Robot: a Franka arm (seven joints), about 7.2 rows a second.
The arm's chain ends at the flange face. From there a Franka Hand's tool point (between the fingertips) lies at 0.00 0.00 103.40 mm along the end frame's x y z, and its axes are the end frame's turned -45 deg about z.
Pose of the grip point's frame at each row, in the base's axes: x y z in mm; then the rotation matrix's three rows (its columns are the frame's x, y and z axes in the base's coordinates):
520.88 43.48 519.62; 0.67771 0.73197 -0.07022; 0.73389 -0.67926 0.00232; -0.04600 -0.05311 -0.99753
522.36 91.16 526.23; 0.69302 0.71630 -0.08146; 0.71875 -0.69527 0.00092; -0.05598 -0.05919 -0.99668
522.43 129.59 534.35; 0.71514 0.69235 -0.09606; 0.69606 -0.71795 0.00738; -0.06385 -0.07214 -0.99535
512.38 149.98 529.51; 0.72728 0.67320 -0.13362; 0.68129 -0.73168 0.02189; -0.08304 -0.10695 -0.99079
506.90 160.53 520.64; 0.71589 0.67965 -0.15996; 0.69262 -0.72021 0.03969; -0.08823 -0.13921 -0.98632
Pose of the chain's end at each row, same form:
528.14 43.24 622.76; 0.99679 0.03837 -0.07022; 0.03863 -0.99925 0.00232; -0.07008 -0.00503 -0.99753
530.78 91.06 629.29; 0.99654 0.01646 -0.08146; 0.01660 -0.99986 0.00092; -0.08144 -0.00227 -0.99668
532.36 128.83 637.27; 0.99525 -0.01611 -0.09606; -0.01548 -0.99986 0.00738; -0.09616 -0.00586 -0.99535
526.20 147.72 631.96; 0.99029 -0.03824 -0.13362; -0.03563 -0.99912 0.02189; -0.13434 -0.01691 -0.99079
523.44 156.43 622.63; 0.98680 -0.02563 -0.15996; -0.01951 -0.99902 0.03969; -0.16082 -0.03605 -0.98632

